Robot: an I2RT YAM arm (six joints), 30 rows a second.
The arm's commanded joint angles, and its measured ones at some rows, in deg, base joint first. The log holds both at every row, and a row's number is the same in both.
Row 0, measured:
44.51, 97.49, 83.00, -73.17, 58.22, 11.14
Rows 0 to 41, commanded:
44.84, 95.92, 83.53, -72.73, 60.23, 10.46
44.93, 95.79, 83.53, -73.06, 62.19, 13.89
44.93, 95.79, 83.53, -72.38, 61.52, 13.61
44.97, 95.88, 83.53, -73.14, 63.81, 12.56
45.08, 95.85, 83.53, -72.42, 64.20, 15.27
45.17, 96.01, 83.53, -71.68, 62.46, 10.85
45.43, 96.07, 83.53, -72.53, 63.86, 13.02
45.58, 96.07, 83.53, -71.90, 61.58, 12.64
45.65, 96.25, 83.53, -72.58, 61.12, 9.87
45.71, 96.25, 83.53, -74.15, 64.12, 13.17
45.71, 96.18, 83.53, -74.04, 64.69, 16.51
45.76, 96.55, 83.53, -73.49, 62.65, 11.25
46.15, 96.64, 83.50, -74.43, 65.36, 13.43
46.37, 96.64, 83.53, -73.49, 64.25, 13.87
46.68, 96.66, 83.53, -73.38, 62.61, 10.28
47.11, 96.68, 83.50, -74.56, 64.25, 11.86
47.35, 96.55, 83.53, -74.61, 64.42, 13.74
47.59, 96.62, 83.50, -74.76, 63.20, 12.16
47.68, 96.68, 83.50, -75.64, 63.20, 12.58
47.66, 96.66, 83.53, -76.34, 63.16, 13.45
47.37, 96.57, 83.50, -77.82, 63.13, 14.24
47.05, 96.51, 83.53, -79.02, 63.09, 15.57
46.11, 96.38, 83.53, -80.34, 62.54, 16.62
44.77, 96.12, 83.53, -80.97, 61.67, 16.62
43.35, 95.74, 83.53, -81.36, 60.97, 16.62
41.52, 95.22, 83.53, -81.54, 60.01, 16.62
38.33, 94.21, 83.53, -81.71, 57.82, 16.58
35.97, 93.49, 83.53, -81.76, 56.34, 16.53
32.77, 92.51, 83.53, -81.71, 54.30, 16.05
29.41, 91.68, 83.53, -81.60, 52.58, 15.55
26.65, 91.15, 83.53, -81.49, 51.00, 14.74
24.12, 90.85, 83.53, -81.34, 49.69, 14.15
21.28, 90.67, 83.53, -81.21, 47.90, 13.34
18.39, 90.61, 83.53, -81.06, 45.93, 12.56
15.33, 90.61, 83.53, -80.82, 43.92, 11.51
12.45, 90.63, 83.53, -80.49, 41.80, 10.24
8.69, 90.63, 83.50, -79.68, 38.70, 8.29
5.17, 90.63, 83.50, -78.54, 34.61, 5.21
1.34, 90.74, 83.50, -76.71, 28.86, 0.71
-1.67, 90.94, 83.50, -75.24, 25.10, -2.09
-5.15, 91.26, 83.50, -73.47, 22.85, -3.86
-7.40, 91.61, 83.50, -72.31, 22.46, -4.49
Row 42, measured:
-0.08, 91.50, 83.05, -75.33, 33.93, 4.03
